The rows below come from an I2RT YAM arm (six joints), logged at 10 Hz.
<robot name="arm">
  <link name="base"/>
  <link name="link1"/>
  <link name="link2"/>
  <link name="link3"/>
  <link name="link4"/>
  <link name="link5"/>
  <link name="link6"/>
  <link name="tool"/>
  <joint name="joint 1" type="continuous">
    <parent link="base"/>
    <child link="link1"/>
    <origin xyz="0 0 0.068" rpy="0 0 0"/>
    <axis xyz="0 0 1"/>
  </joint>
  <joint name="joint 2" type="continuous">
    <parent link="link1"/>
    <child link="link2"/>
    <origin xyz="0.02 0.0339 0.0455" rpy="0 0 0"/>
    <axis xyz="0 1 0"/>
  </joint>
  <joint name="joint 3" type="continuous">
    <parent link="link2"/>
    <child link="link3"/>
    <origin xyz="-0.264 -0.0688 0" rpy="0 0 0"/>
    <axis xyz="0 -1 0"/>
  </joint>
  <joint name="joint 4" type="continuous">
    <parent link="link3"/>
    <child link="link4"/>
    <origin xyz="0.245 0.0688 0.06" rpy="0 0 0"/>
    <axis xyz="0 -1 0"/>
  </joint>
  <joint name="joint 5" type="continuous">
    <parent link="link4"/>
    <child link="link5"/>
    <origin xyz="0.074 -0.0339 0.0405" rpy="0 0 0"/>
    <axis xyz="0 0 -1"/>
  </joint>
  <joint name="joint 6" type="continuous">
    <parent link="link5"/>
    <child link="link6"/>
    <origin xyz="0.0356 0 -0.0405" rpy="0 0 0"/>
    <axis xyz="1 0 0"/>
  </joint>
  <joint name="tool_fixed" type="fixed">
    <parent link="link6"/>
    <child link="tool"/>
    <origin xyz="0 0 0" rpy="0 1.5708 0"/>
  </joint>
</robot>
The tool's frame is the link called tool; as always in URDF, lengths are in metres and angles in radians. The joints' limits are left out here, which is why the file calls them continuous.
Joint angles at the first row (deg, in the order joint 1, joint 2, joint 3, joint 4, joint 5, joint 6):
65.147, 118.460, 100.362, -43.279, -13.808, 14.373
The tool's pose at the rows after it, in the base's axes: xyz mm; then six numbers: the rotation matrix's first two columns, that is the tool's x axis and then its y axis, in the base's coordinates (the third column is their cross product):
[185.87, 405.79, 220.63, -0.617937, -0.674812, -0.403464, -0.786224, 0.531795, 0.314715]
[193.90, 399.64, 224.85, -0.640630, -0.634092, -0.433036, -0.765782, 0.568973, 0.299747]
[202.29, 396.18, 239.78, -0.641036, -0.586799, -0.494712, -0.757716, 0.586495, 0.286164]
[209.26, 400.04, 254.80, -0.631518, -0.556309, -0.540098, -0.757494, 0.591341, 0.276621]
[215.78, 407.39, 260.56, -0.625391, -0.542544, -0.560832, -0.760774, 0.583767, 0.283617]
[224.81, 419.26, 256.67, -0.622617, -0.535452, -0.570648, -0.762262, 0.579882, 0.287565]
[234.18, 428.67, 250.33, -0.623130, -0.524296, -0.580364, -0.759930, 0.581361, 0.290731]
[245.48, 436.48, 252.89, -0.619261, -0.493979, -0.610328, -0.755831, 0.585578, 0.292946]
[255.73, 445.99, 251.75, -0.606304, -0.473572, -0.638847, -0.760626, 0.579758, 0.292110]
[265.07, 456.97, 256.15, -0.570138, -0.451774, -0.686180, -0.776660, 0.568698, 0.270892]
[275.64, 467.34, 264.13, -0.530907, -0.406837, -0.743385, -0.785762, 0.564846, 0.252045]
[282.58, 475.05, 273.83, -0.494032, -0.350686, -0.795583, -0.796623, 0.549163, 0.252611]
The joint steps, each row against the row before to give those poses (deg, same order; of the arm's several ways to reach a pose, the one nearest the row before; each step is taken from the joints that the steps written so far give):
-0.759, -0.374, -2.874, 2.164, 1.145, 1.419
-1.121, -1.288, -1.286, 1.823, 1.987, 1.184
-1.012, -1.541, 0.328, 1.899, 1.949, 0.338
-0.457, 0.334, 3.213, -0.047, 1.255, -0.086
-0.308, 1.706, 3.395, -0.132, -0.335, -0.172
-0.294, 3.379, 4.001, 0.127, -0.288, -0.169
-0.439, 2.980, 2.992, 0.748, -0.101, 0.004
-0.665, 2.423, 3.823, 0.843, 0.374, 0.160
-0.457, 2.904, 3.887, 1.082, 0.066, -0.411
-0.211, 3.035, 5.161, 0.949, 0.919, -1.396
-0.318, 2.997, 5.568, 1.773, 1.311, -0.894
-0.197, 1.815, 3.679, 3.052, 0.164, -0.284

